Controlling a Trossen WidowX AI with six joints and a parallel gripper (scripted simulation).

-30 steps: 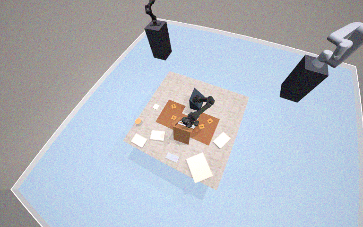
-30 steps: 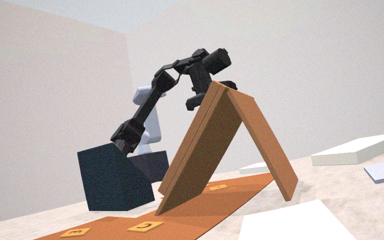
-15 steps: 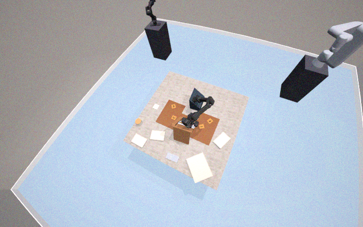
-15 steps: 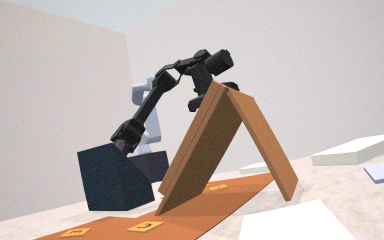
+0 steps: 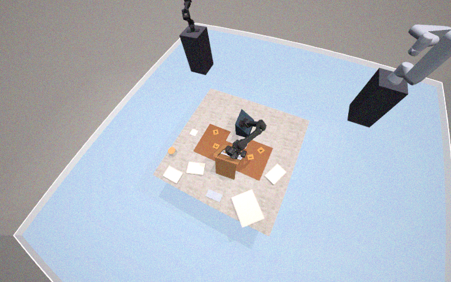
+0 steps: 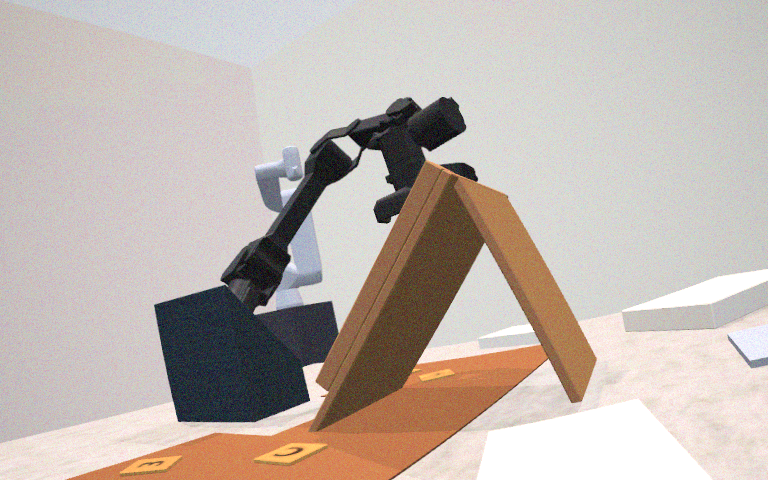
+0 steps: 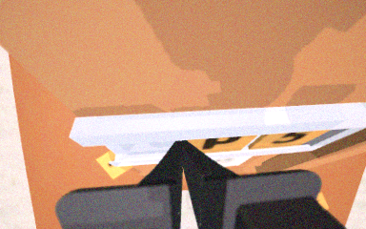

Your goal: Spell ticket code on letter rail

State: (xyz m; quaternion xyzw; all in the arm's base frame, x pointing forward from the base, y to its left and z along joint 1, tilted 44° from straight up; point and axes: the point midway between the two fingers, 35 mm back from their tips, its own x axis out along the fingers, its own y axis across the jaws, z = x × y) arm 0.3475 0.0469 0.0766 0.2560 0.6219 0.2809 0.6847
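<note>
My gripper tip is now 100 mm to the left of the orange tile marked 5 and 10 mm short of it. Also, from my gripper tip: j tile (170 mm below, 110 mm to the left, 110 mm behind); then white ticket (80 mm below, 60 mm to the right, 50 mm behind); then orange tile marked p (30 mm to the right).
</note>
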